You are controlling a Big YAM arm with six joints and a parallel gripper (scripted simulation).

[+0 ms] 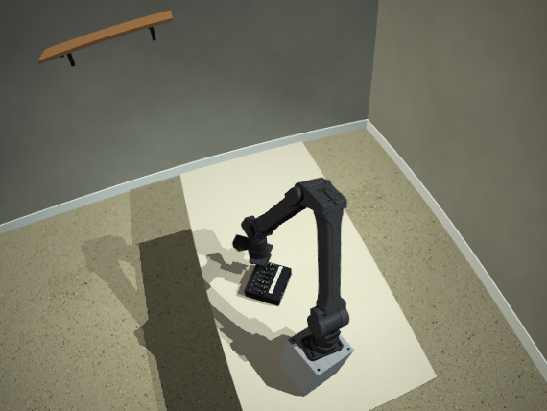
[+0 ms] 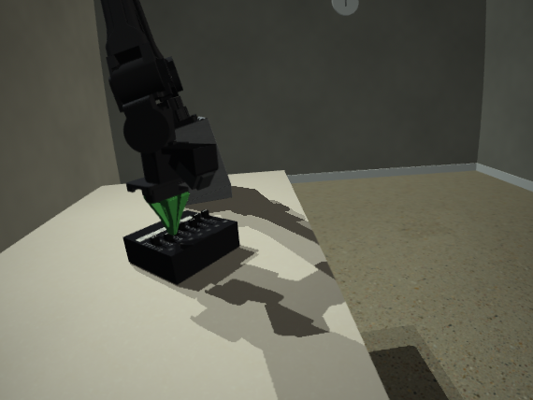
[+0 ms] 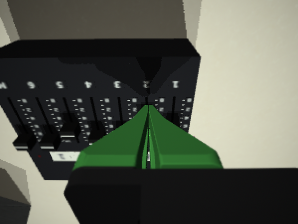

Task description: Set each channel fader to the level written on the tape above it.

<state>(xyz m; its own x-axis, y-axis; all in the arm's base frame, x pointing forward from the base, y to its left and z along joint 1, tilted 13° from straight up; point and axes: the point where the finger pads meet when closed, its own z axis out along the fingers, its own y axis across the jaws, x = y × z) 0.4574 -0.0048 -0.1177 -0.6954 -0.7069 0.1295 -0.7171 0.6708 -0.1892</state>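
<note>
Right now my hand is 10 mm to the left of the channel 2 fader, 10 mm past it and 10 mm above it. The rest, counted from my hand: master fader cap (110 mm behind, 50 mm to the left, 10 mm below); then channel 1 fader cap (30 mm to the right, 10 mm below).
</note>
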